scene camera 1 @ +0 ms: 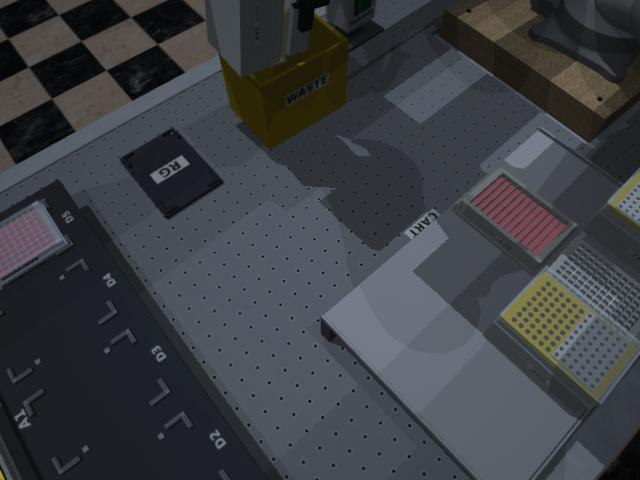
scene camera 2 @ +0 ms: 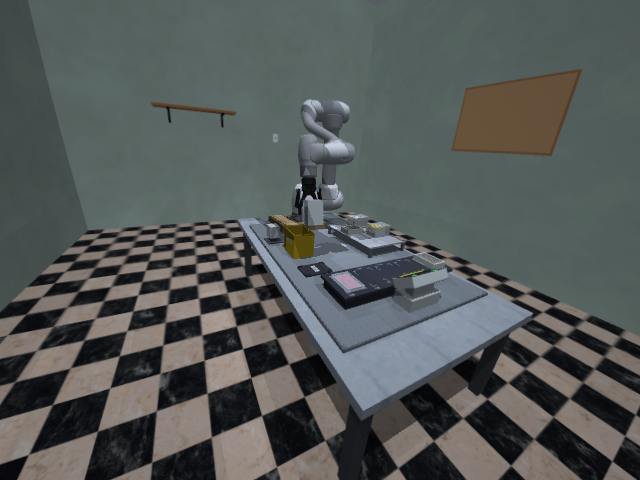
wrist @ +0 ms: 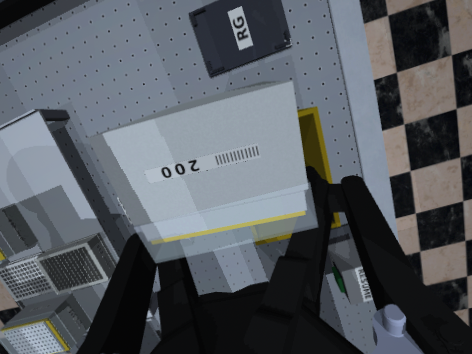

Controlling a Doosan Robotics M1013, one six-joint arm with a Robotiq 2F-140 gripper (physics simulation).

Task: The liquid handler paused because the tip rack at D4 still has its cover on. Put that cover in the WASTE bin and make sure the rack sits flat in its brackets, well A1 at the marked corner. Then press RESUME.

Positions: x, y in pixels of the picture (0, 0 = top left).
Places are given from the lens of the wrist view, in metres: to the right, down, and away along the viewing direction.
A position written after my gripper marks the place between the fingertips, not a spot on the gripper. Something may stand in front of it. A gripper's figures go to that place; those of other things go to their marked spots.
my gripper (wrist: 240, 175): 0.00, 0.00, 0.22
yellow WASTE bin (wrist: 314, 150): 0.11, -0.04, 0.30
black RG pad (wrist: 226, 41): -0.02, -0.22, 0.36
The marked spots on the black RG pad and the yellow WASTE bin are 0.23 m apart.
